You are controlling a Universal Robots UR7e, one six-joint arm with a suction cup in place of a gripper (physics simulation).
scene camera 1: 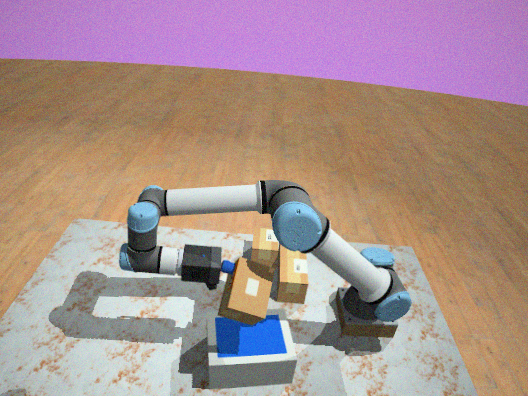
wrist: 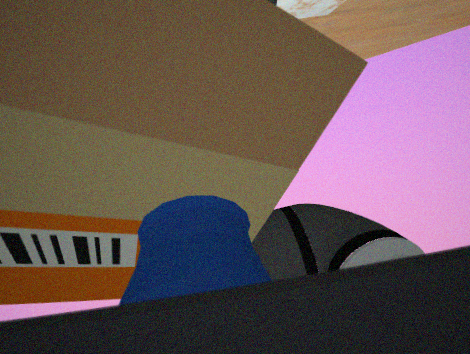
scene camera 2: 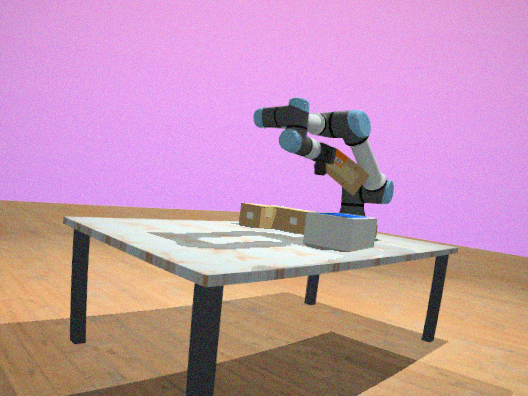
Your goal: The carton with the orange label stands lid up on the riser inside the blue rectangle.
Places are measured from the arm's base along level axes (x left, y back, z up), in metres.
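Where they show: hand, tool point: (scene camera 1: 237, 266) (wrist: 215, 222); arm's base, link origin: (scene camera 1: 363, 305).
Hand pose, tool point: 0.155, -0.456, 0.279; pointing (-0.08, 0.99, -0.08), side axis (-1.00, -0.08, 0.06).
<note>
Things, the pixels of their centre, and the offset from my tool point, as dx, dy, dz. Level surfaces: height alone.
- carton with the orange label, body centre: (wrist: 80, 117) (scene camera 1: 246, 292) (scene camera 2: 344, 171) +0.046, +0.028, -0.048
- grey riser, body centre: (scene camera 1: 248, 347) (scene camera 2: 341, 230) +0.053, +0.050, -0.280
- blue rectangle, body centre: (scene camera 1: 249, 335) (scene camera 2: 343, 215) +0.053, +0.050, -0.220
- marbled table, surface height: dz -0.340
The carton with the orange label (scene camera 1: 240, 295) (scene camera 2: 350, 175) (wrist: 165, 85) hangs tilted in the air on my suction cup (scene camera 1: 228, 266) (wrist: 195, 240). The cup is pressed on the face that bears the orange label, and the arm's last link is nearly level. The label shows in scene camera 2 and the wrist view. A white square label shows on another face in scene camera 1. The grey riser (scene camera 1: 252, 371) (scene camera 2: 335, 235) stands below the carton, with the blue rectangle (scene camera 1: 260, 340) (scene camera 2: 345, 215) on its top. The carton is apart from the riser.
Two other cartons stand on the table behind the riser: one (scene camera 1: 293, 280) (scene camera 2: 291, 220) nearer it and one (scene camera 1: 265, 250) (scene camera 2: 251, 215) farther back. The arm's base (scene camera 1: 367, 327) stands to their right in scene camera 1. The marbled table (scene camera 1: 400, 370) (scene camera 2: 125, 235) bears everything.
</note>
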